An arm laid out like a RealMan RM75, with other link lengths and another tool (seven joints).
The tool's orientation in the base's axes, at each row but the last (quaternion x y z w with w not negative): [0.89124 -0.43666 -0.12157 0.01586]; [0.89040 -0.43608 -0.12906 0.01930]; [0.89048 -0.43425 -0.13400 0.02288]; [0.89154 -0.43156 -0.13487 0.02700]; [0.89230 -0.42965 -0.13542 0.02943]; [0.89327 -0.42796 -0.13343 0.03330]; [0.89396 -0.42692 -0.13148 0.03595]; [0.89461 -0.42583 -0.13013 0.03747]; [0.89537 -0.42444 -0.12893 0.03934]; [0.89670 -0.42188 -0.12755 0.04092]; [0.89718 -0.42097 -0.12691 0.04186]
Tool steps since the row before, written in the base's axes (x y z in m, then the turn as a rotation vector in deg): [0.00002 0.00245 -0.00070 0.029 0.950 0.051]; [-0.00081 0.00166 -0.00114 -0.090 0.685 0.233]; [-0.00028 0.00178 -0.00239 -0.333 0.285 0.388]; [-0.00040 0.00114 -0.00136 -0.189 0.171 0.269]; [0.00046 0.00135 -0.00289 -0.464 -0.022 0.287]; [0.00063 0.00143 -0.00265 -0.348 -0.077 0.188]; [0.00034 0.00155 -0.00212 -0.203 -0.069 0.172]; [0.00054 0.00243 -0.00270 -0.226 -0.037 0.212]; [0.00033 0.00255 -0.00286 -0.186 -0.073 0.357]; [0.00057 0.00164 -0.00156 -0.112 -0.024 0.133]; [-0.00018 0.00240 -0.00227 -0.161 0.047 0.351]
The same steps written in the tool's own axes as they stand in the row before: [-0.00176 -0.00162 0.00087 -0.736 -0.603 0.018]; [-0.00153 -0.00057 0.00143 -0.638 -0.320 -0.149]; [-0.00103 -0.00127 0.00251 -0.502 0.139 -0.266]; [-0.00083 -0.00063 0.00149 -0.303 0.081 -0.197]; [-0.00015 -0.00169 0.00274 -0.321 0.414 -0.154]; [-0.00017 -0.00184 0.00246 -0.188 0.344 -0.092]; [-0.00056 -0.00161 0.00203 -0.104 0.227 -0.115]; [-0.00101 -0.00243 0.00256 -0.150 0.231 -0.146]; [-0.00120 -0.00239 0.00277 -0.127 0.250 -0.298]; [-0.00061 -0.00176 0.00141 -0.076 0.123 -0.100]; [-0.00151 -0.00182 0.00231 -0.202 0.154 -0.295]
